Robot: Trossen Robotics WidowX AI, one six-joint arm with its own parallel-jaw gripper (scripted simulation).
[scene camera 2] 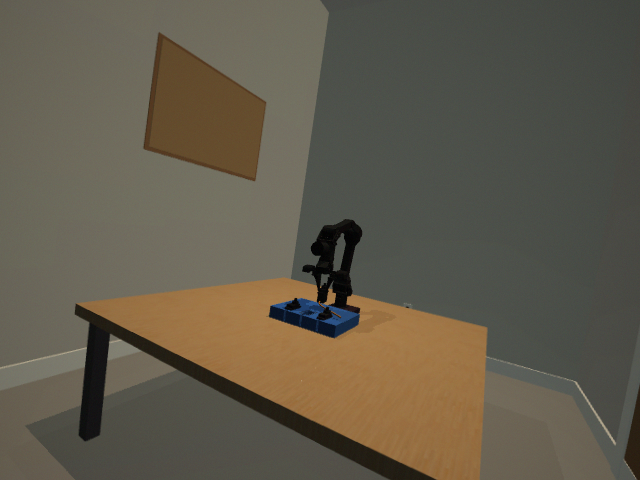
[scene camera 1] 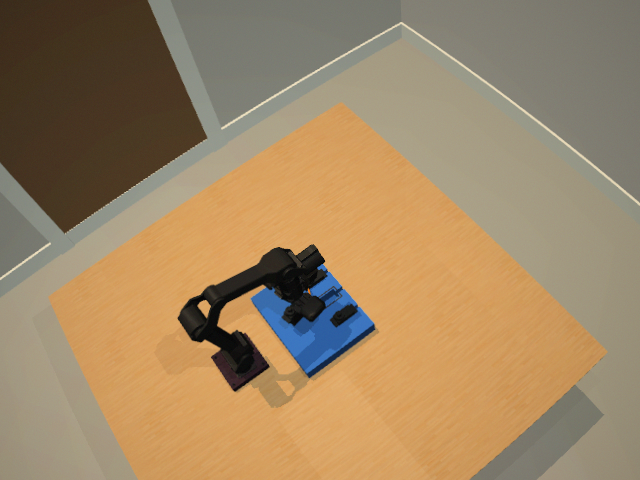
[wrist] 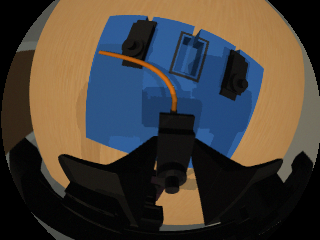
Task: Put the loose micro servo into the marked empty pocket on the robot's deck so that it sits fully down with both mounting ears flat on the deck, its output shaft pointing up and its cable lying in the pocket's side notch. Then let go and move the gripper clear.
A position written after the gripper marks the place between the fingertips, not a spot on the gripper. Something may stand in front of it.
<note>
In view: the gripper (scene camera 1: 298, 305), a black micro servo (wrist: 175, 139) and a deck (scene camera 1: 314, 345).
The gripper also shows in the wrist view (wrist: 174, 141). The deck also shows in the wrist view (wrist: 124, 104).
</note>
